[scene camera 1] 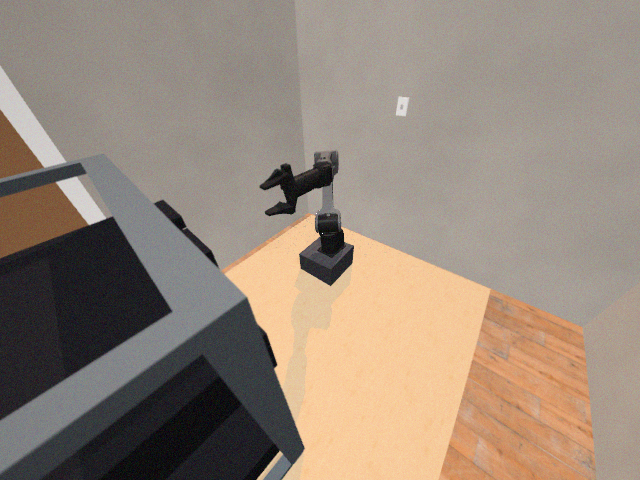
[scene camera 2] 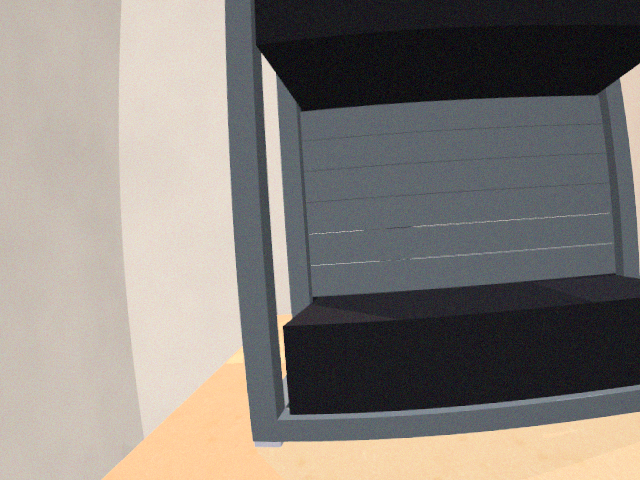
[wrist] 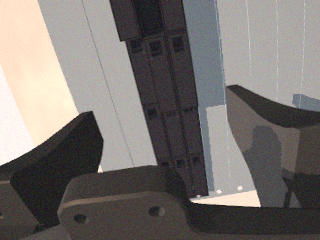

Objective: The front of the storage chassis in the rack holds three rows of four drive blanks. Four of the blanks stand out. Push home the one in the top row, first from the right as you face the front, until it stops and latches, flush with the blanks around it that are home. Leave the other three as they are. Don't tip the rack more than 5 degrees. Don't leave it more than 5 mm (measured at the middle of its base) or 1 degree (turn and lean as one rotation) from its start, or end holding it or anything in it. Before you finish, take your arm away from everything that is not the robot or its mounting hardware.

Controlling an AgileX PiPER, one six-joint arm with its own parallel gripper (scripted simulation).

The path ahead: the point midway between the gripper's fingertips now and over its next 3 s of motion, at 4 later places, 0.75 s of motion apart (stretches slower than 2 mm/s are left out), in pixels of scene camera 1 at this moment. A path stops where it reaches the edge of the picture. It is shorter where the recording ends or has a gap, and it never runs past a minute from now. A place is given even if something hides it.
My gripper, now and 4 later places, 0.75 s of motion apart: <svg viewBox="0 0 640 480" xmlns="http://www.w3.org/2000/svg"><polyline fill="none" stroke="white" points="264,201 257,206 241,213 239,212 236,206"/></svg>
